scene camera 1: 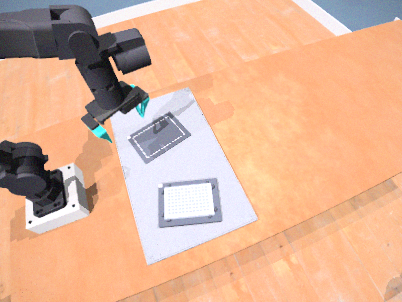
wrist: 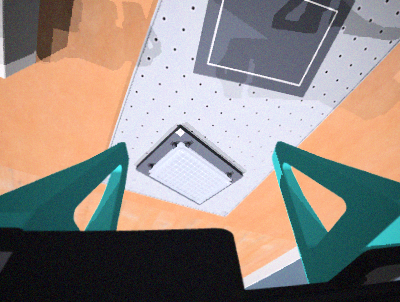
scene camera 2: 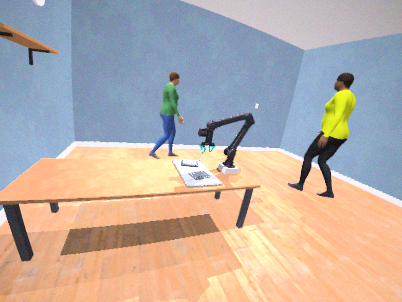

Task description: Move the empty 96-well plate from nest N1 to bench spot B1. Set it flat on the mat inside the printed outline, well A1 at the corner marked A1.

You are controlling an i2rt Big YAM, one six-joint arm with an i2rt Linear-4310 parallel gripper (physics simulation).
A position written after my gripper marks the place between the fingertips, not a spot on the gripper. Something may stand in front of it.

Observation:
My gripper (scene camera 1: 126,128) is open, with nothing in its grasp. Also in view: a white well plate (scene camera 1: 195,200). Further things: a dark pad with white printed outline (scene camera 1: 151,141) and a grey dotted mat (scene camera 1: 197,157).
The white well plate also shows in the wrist view (wrist: 184,170). My gripper shows as well in the wrist view (wrist: 202,149). The dark pad with white printed outline shows as well in the wrist view (wrist: 282,53).

